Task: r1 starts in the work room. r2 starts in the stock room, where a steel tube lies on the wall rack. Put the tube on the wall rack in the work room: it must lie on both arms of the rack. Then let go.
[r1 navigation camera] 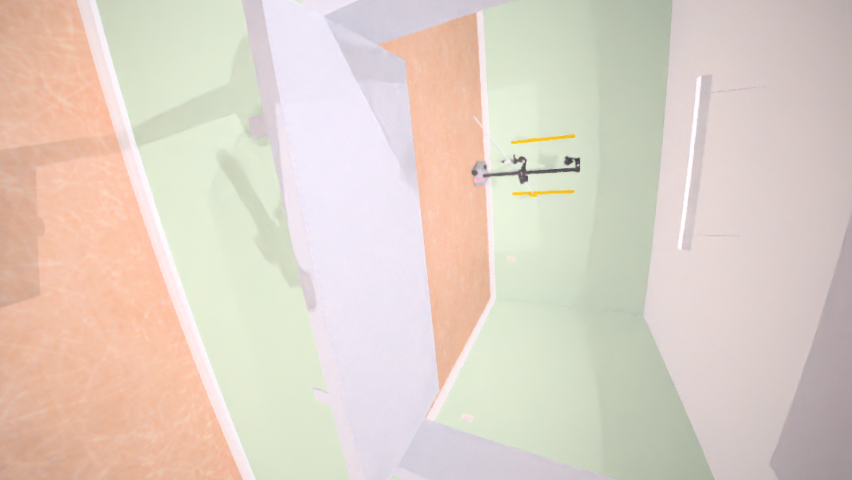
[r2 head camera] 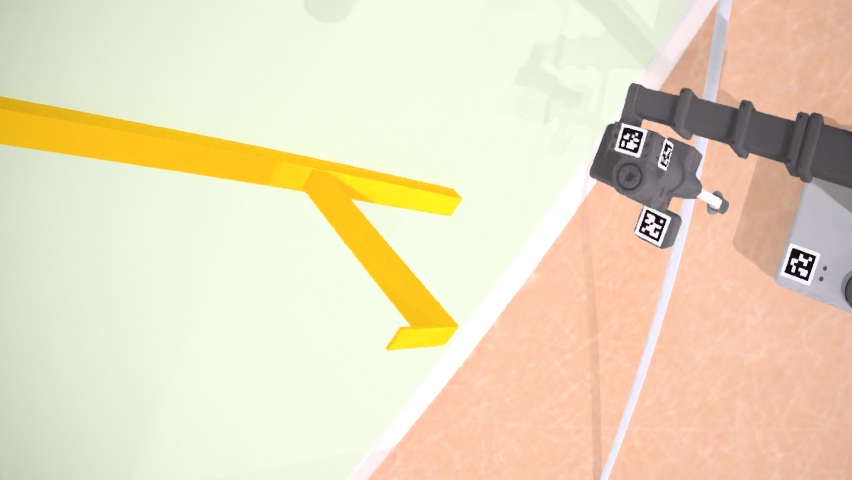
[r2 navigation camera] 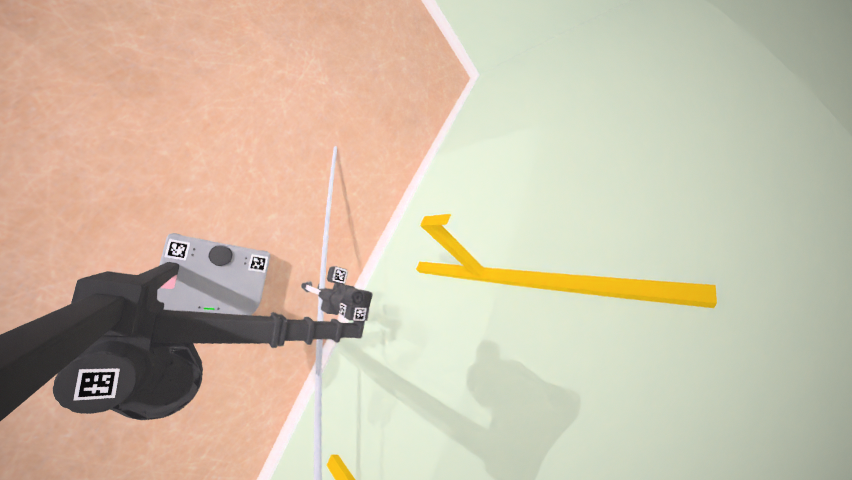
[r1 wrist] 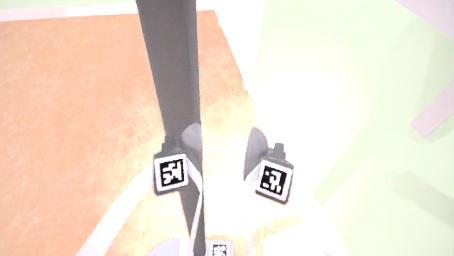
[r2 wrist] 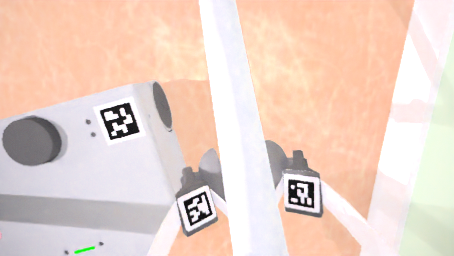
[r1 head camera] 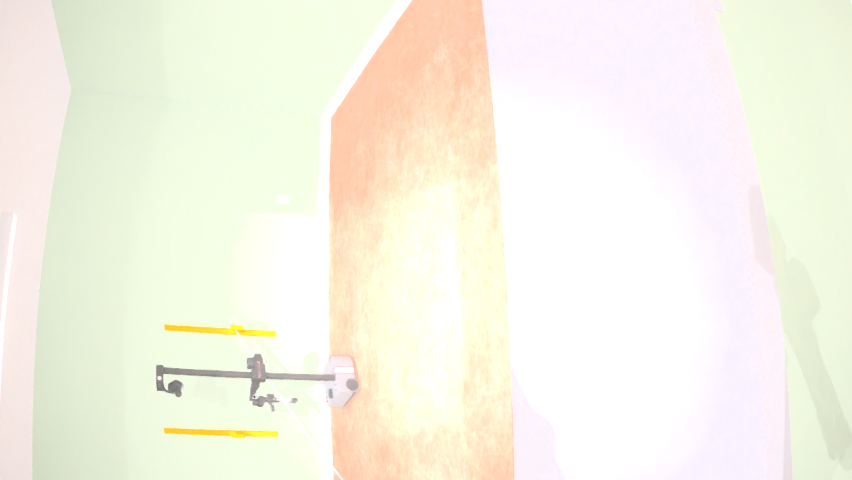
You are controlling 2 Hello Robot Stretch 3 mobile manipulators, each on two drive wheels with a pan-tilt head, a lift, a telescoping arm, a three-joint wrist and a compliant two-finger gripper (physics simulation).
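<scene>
The steel tube is long, thin and pale. r2's gripper is shut on it, with one fingertip on each side, and holds it in the air over the floor, apart from the stock room wall rack. That yellow rack has an upright and a braced arm with a lip; part of its second arm shows at the bottom edge of r2's navigation view. r1's gripper is open, its fingertips apart with no tube between them. The work room rack is not visible.
A wall opening with a deep pale sill lies between r1 and the stock room. Through it r2 is seen between two yellow uprights. r2's grey base stands near the tube. A dark post rises beside r1's gripper.
</scene>
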